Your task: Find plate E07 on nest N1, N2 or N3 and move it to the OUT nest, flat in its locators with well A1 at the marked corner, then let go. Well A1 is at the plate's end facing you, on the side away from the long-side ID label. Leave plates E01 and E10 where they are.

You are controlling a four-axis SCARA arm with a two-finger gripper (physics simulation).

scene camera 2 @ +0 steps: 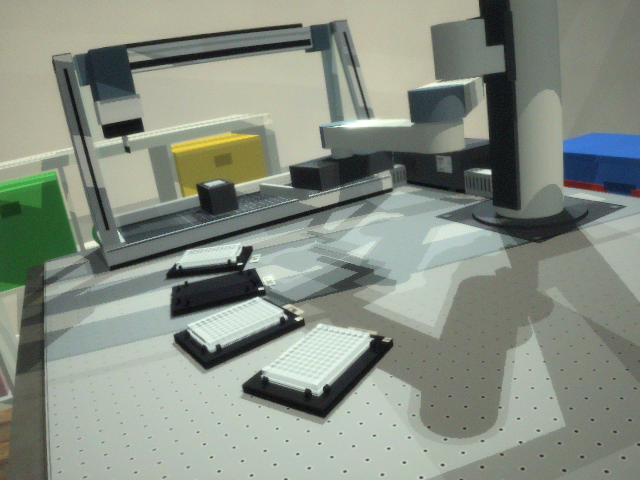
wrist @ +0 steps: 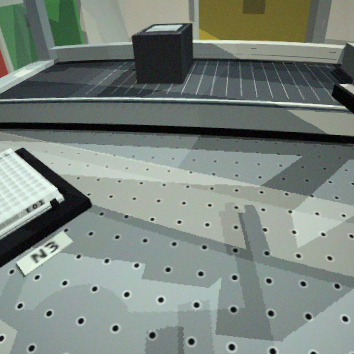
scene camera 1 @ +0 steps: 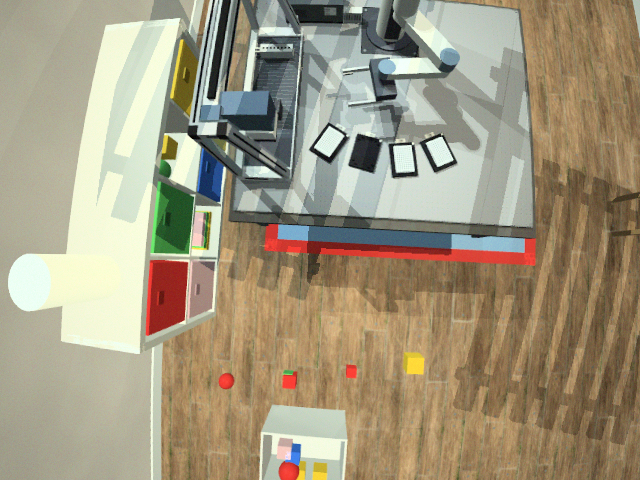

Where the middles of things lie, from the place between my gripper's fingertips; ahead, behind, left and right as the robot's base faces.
Right now the black nest marked OUT (scene camera 2: 190, 297) is 230 mm ahead of my hand, 140 mm below it and 110 mm to the left of it.
